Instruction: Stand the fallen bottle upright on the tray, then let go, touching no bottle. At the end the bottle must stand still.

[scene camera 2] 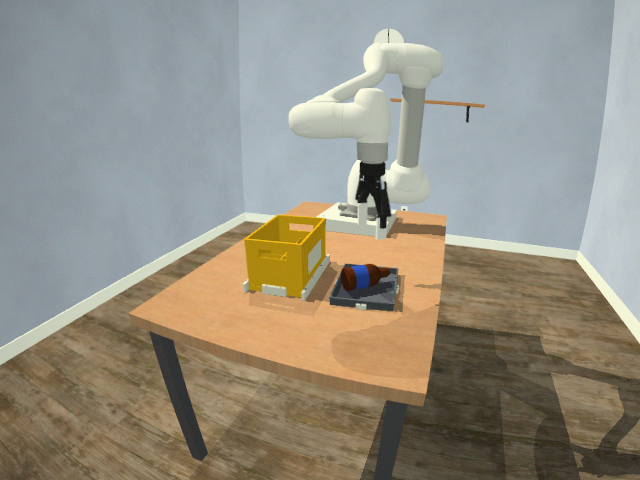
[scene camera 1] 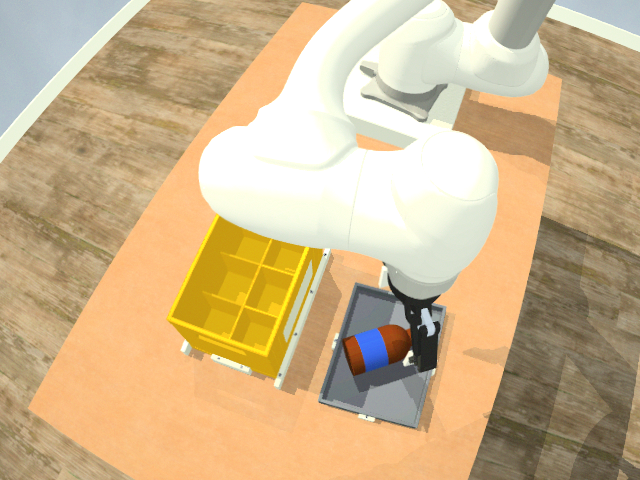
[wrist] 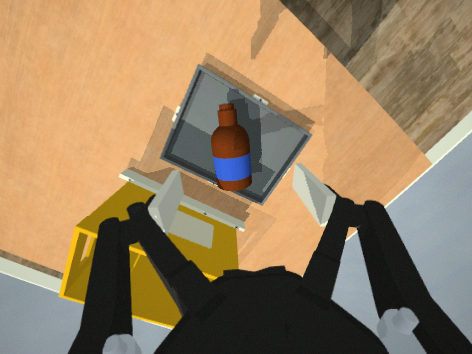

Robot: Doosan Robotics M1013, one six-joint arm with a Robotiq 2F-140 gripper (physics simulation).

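Pixels of known places: gripper, fingertip midpoint: (scene camera 2: 371, 231) (scene camera 1: 400, 321) (wrist: 238, 178); arm's base at its link origin: (scene camera 1: 405, 89).
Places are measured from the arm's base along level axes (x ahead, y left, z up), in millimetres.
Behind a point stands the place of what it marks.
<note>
The brown bottle with a blue label (scene camera 1: 372, 350) {x 650, y 233, z 26 mm} (scene camera 2: 361, 277) {x 668, y 249, z 5 mm} (wrist: 231, 160) {x 627, y 240, z 27 mm} lies on its side on the grey tray (scene camera 1: 392, 403) {x 705, y 313, z -47 mm} (scene camera 2: 379, 298) {x 681, y 316, z -47 mm} (wrist: 200, 110) {x 531, y 259, z -47 mm}. Its base is near the tray's side towards the crate, and its neck points to the opposite side. My gripper (scene camera 1: 397, 317) {x 620, y 257, z 142 mm} (scene camera 2: 371, 223) {x 620, y 257, z 142 mm} (wrist: 238, 178) {x 620, y 257, z 142 mm} is open and empty, with its fingers pointing down. It hangs above the level of the bottle, apart from it. In scene camera 1 a finger hides part of the bottle's neck. In the wrist view the bottle shows beyond the two pads.
A yellow crate with compartments (scene camera 1: 281, 356) {x 735, y 91, z -3 mm} (scene camera 2: 276, 273) {x 786, y 17, z 20 mm} (wrist: 226, 250) {x 742, y 93, z 56 mm} stands beside the tray. White brackets (scene camera 1: 311, 291) {x 588, y 68, z -22 mm} (scene camera 2: 316, 279) {x 659, y 88, z -41 mm} run along its side, and small white brackets sit around the tray. The robot's base (scene camera 1: 385, 126) {x 151, y 13, z 4 mm} (scene camera 2: 336, 222) {x 162, y -68, z -6 mm} stands at the back of the table.
</note>
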